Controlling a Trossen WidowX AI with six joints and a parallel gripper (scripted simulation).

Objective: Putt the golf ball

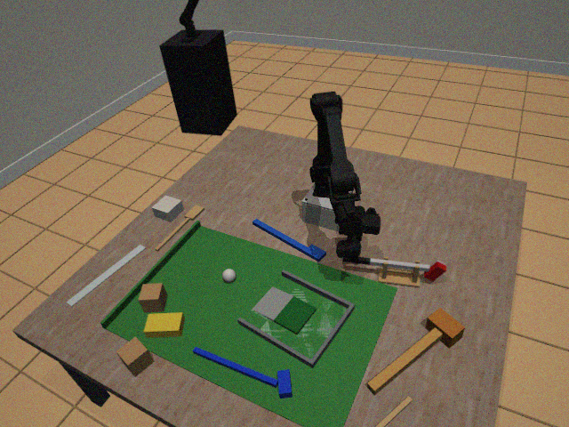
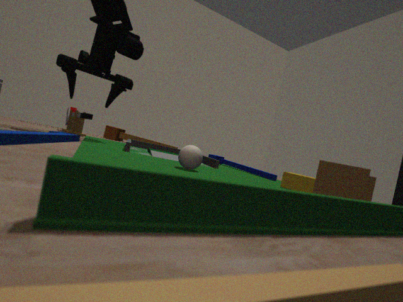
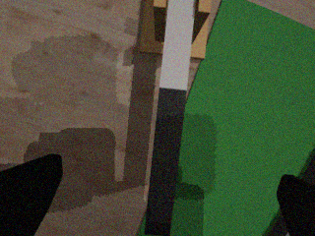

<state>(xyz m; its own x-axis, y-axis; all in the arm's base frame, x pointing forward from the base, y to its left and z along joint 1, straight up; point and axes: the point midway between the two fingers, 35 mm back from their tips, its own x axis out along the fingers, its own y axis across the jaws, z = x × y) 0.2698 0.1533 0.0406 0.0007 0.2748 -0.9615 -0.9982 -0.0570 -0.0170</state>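
The red putter is 110 mm to the left of my gripper tip, 40 mm below it and 10 mm behind it. The rest, counted from my gripper tip: green mat (280 mm to the right, 200 mm ahead, 100 mm below); yellow block (500 mm to the right, 320 mm ahead, 80 mm below); white golf ball (380 mm to the right, 110 mm ahead, 80 mm below).
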